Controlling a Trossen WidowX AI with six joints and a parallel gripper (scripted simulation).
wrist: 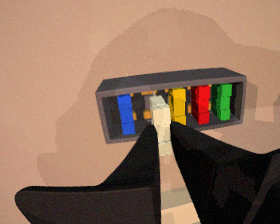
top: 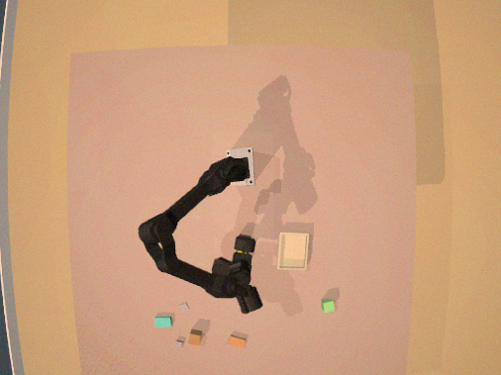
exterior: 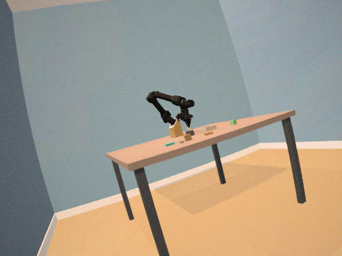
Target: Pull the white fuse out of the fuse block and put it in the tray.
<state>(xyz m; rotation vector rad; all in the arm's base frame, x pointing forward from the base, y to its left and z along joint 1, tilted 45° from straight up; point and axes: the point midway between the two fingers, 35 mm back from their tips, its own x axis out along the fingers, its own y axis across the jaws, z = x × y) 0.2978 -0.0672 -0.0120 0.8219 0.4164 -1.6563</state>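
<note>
Now: the yellow fuse 4 cm below my gripper tip, 2 cm behind it and 1 cm to the left of it. The rest, counted from my gripper tip: white fuse 1 cm below; then red fuse 4 cm below, 4 cm behind, 1 cm to the left; then blue fuse 4 cm below, 2 cm ahead, 1 cm to the right.
</note>
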